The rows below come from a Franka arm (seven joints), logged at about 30 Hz.
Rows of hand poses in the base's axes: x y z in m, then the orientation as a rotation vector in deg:
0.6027, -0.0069, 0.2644, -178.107, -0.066, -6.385
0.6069, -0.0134, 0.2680, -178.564, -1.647, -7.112
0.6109, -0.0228, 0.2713, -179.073, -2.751, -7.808
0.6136, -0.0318, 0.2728, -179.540, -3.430, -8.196
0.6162, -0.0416, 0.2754, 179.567, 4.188, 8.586
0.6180, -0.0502, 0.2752, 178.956, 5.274, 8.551
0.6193, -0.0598, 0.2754, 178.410, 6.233, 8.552
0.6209, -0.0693, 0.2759, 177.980, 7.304, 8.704
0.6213, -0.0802, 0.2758, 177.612, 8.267, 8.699
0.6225, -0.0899, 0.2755, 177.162, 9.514, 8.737
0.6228, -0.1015, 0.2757, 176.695, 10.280, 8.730
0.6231, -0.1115, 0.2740, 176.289, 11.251, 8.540
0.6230, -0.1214, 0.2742, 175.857, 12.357, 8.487
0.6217, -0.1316, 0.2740, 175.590, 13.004, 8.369
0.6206, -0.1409, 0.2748, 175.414, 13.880, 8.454
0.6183, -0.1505, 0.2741, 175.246, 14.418, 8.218
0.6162, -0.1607, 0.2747, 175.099, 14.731, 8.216
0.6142, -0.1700, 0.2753, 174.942, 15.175, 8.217
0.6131, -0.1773, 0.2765, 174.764, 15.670, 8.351
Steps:
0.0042, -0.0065, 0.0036, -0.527, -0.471, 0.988
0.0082, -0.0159, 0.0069, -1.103, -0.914, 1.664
0.0109, -0.0249, 0.0084, -1.613, -1.155, 2.070
0.0135, -0.0347, 0.0110, -2.049, -1.410, 2.533
0.0153, -0.0433, 0.0108, -2.657, -1.417, 3.215
0.0166, -0.0529, 0.0110, -3.193, -1.444, 3.821
0.0182, -0.0624, 0.0115, -3.599, -1.566, 4.503
0.0186, -0.0733, 0.0114, -3.946, -1.584, 5.119
0.0198, -0.0830, 0.0111, -4.360, -1.635, 5.921
0.0201, -0.0946, 0.0113, -4.802, -1.653, 6.416
0.0204, -0.1046, 0.0096, -5.180, -1.553, 7.048
0.0203, -0.1145, 0.0098, -5.565, -1.543, 7.769
0.0190, -0.1247, 0.0096, -5.806, -1.481, 8.193
0.0179, -0.1340, 0.0104, -5.931, -1.550, 8.765
0.0156, -0.1436, 0.0097, -6.079, -1.408, 9.120
0.0135, -0.1538, 0.0103, -6.207, -1.414, 9.326
0.0115, -0.1631, 0.0109, -6.336, -1.424, 9.618
0.0104, -0.1704, 0.0121, -6.476, -1.522, 9.943

